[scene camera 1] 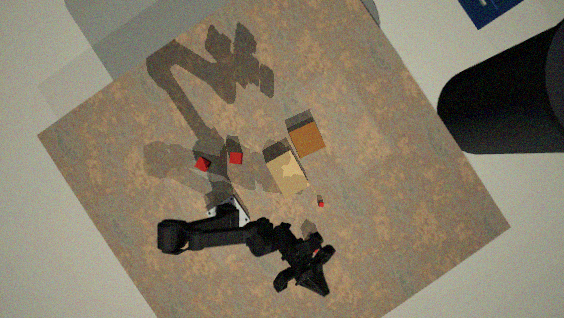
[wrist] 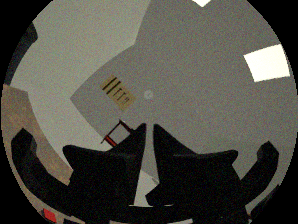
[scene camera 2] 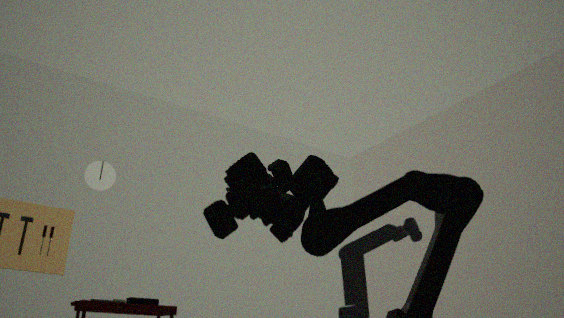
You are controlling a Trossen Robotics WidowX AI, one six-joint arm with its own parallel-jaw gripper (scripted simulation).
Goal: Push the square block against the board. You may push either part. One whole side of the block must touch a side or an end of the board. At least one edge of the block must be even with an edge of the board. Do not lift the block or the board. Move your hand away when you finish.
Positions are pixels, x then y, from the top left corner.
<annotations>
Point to an orange square block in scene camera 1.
At 307, 139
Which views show my gripper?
Scene camera 1, the wrist view and scene camera 2: all of them.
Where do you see a tan board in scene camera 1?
285, 170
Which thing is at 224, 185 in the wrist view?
My gripper.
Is my gripper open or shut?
Shut.
</annotations>
